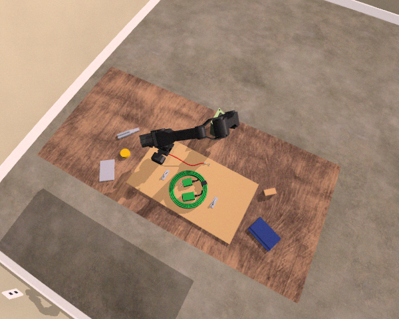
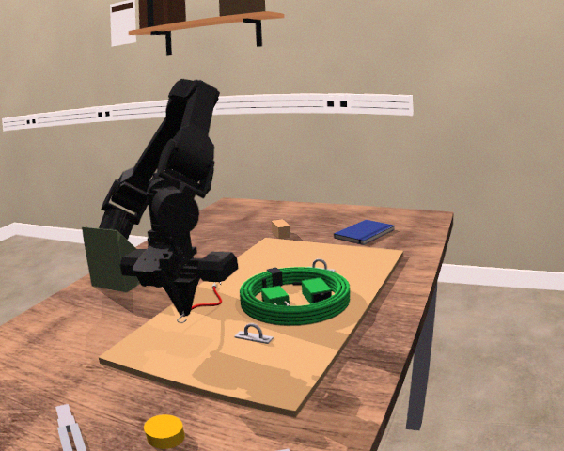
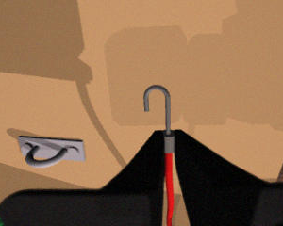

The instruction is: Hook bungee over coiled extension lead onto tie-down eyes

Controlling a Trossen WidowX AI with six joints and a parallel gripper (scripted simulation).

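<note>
My hand is 12 cm short of the extension lead, 19 cm to the right of it and 6 cm above it. Round my hand: yellow disc (9 cm ahead, 23 cm to the right, 8 cm below); grey tool (4 cm behind, 28 cm to the right, 8 cm below); grey plate (22 cm ahead, 27 cm to the right, 9 cm below).
</note>
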